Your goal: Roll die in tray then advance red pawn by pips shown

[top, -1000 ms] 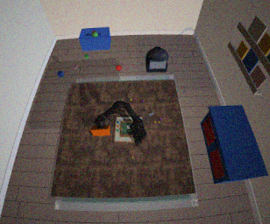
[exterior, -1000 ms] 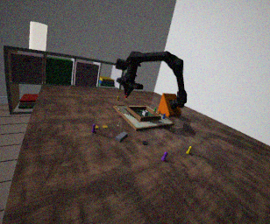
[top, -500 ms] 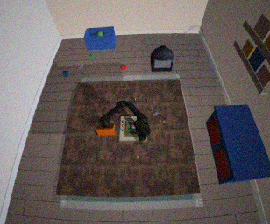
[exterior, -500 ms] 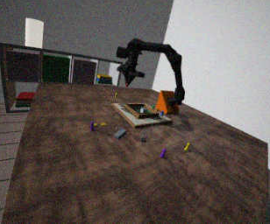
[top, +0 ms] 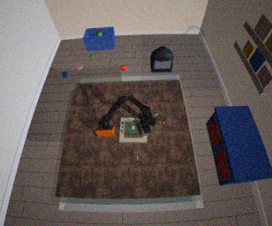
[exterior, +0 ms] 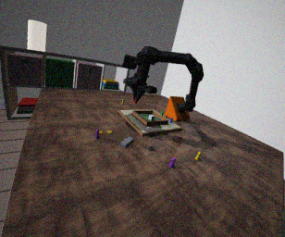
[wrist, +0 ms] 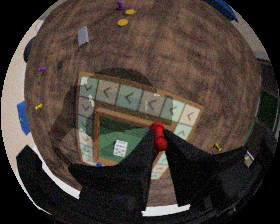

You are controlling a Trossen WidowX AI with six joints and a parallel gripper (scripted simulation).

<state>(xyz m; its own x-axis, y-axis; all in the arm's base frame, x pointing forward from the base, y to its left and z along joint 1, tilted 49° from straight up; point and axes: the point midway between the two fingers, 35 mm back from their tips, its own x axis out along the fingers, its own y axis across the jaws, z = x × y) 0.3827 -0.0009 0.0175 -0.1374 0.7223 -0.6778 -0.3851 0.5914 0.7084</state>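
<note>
Right now my gripper tip is 11 cm past the white die, 8 cm above it and 3 cm to the right of it. From my gripper tip the other things lie so: green tray (11 cm behind, 10 cm below, 1 cm to the left); then green pawn (22 cm behind, 8 cm below, 1 cm to the right); then red pawn (1 cm above).
</note>
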